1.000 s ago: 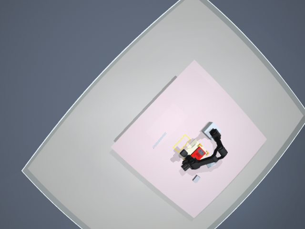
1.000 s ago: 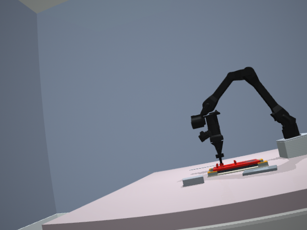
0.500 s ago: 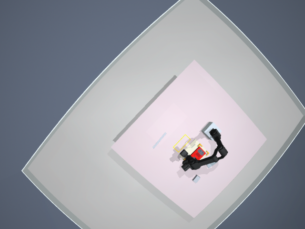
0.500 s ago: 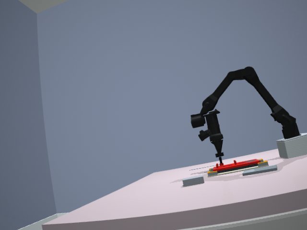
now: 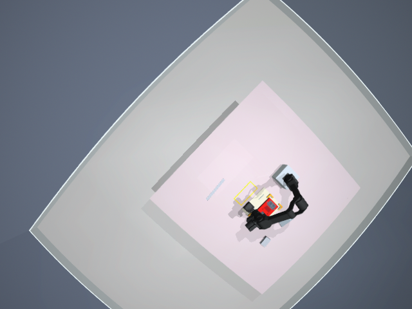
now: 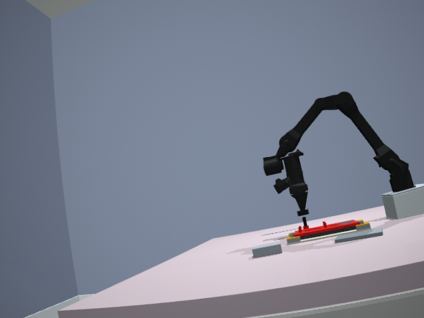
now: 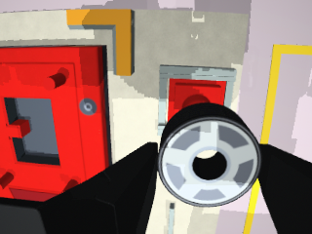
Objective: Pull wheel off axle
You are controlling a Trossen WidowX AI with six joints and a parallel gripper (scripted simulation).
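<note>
Right now my gripper tip is 40 mm above the upright axle. From my gripper tip the other things lie so: thin grey strip (90 mm ahead, 290 mm to the right, 80 mm below); wheel (right at my gripper tip).
</note>
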